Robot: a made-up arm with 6 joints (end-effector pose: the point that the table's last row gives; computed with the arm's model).
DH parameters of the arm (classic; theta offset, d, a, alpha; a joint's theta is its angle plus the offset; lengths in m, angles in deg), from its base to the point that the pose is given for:
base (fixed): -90 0.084 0 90
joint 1: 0 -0.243 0.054 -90
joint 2: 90 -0.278 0.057 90
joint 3: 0 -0.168 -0.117 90
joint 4: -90 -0.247 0.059 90
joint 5: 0 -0.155 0.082 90
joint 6: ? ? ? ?
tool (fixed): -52.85 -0.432 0 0
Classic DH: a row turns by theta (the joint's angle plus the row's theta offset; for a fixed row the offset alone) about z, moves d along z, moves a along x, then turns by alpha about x.
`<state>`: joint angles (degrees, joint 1 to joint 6).
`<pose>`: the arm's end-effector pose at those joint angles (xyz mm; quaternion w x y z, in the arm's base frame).
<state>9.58 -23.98 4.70 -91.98 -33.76 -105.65</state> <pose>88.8 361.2 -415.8 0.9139 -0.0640 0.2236 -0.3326</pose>
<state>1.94 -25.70 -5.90 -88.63 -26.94 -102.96</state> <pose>140.7 435.2 -315.9 0.9016 0.0183 0.2751 -0.3333</pose>
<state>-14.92 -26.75 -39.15 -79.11 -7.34 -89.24</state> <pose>260.0 494.2 -93.3 0.8545 0.1806 0.4228 -0.2418</pose>
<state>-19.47 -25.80 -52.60 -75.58 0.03 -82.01</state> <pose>284.3 490.3 -47.9 0.8364 0.2190 0.4723 -0.1714</pose>
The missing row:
joint 6: -37.15 0 0.1242 0
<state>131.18 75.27 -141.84 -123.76 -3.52 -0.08</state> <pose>119.0 -91.5 -242.4 0.3240 0.2192 0.6295 -0.6713</pose>
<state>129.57 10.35 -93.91 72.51 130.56 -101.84</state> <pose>870.2 34.3 156.7 0.7404 0.5135 -0.2417 -0.3602</pose>
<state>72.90 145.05 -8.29 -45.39 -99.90 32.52</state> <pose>50.4 82.2 792.0 0.0768 -0.2065 -0.9754 0.0059</pose>
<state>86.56 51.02 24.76 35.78 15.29 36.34</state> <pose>241.6 -426.1 -193.4 0.6273 -0.6418 0.1568 0.4122</pose>
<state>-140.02 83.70 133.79 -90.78 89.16 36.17</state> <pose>-100.7 199.0 74.9 0.3492 -0.0331 0.0377 -0.9357</pose>
